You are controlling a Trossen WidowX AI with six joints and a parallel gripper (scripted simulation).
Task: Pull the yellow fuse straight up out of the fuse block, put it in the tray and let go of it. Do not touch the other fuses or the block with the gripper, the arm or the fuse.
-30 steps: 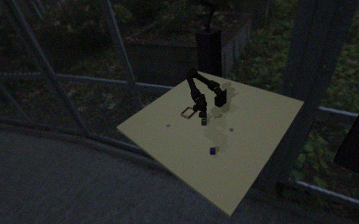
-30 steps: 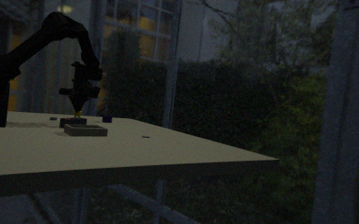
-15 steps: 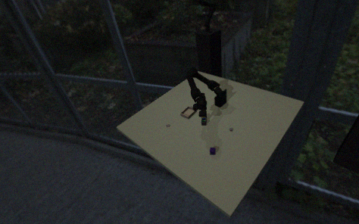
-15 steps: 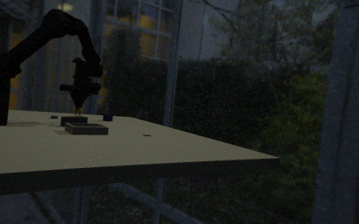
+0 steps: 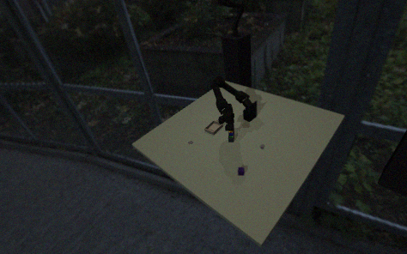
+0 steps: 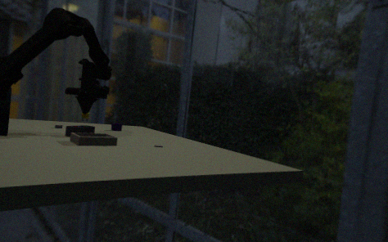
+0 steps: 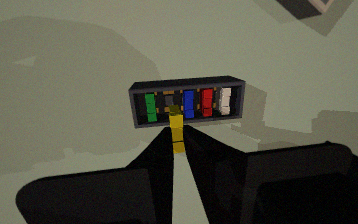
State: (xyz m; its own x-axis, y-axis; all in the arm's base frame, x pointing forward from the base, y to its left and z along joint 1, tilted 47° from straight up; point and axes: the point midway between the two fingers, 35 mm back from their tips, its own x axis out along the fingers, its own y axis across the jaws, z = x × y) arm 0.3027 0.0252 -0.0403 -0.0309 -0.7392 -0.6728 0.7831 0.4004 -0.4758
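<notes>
Now: gripper tip 200 mm to the left of the tray, 90 mm above it and 10 mm past it. From my gripper tip the other things lie so: blue fuse 70 mm below, 10 mm to the right, 10 mm behind; then yellow fuse 10 mm below; then green fuse 70 mm below, 20 mm ahead, 10 mm to the left.
</notes>
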